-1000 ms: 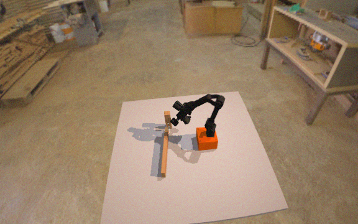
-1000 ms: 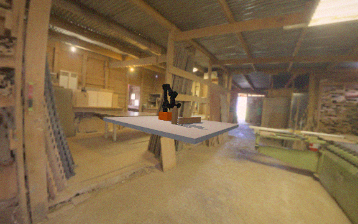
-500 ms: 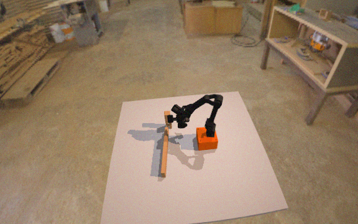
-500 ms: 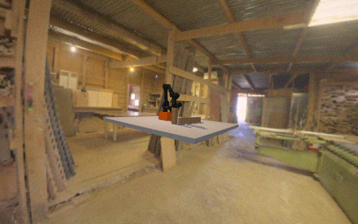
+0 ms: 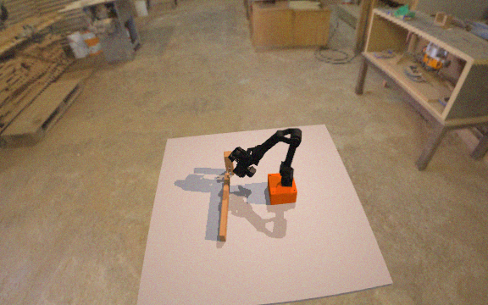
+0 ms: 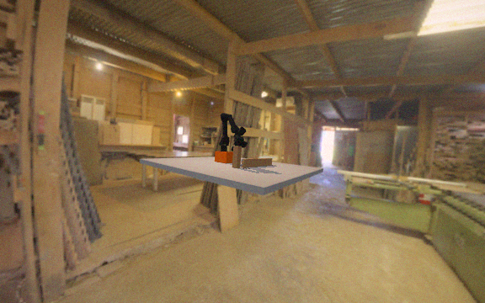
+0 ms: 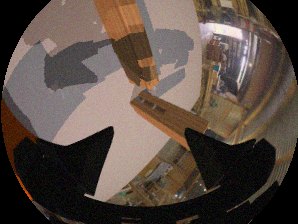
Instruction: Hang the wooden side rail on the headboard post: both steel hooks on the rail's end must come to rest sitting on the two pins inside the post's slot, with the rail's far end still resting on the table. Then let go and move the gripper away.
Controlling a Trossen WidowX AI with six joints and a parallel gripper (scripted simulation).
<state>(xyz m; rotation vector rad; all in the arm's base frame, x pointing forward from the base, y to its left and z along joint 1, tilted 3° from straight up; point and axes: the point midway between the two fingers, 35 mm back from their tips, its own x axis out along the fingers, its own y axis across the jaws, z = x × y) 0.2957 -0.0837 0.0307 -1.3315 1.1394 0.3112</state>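
Now: gripper tip 6 cm short of the upright headboard post, 6 cm to the left of it and 5 cm above it.
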